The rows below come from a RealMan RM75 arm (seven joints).
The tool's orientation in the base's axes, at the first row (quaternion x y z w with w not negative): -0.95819, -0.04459, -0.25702, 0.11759
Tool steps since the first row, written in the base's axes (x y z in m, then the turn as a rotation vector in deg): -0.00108, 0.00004, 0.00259, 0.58, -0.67, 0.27; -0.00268, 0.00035, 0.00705, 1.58, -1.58, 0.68; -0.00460, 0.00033, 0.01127, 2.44, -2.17, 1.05; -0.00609, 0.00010, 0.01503, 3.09, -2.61, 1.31; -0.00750, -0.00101, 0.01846, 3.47, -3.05, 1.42
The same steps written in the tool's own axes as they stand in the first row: 0.00037, -0.00072, -0.00269, 0.62, 0.68, -0.11; 0.00124, -0.00216, -0.00713, 1.67, 1.62, -0.20; 0.00170, -0.00327, -0.01160, 2.58, 2.24, -0.24; 0.00230, -0.00403, -0.01554, 3.26, 2.71, -0.26; 0.00278, -0.00385, -0.01938, 3.64, 3.17, -0.28
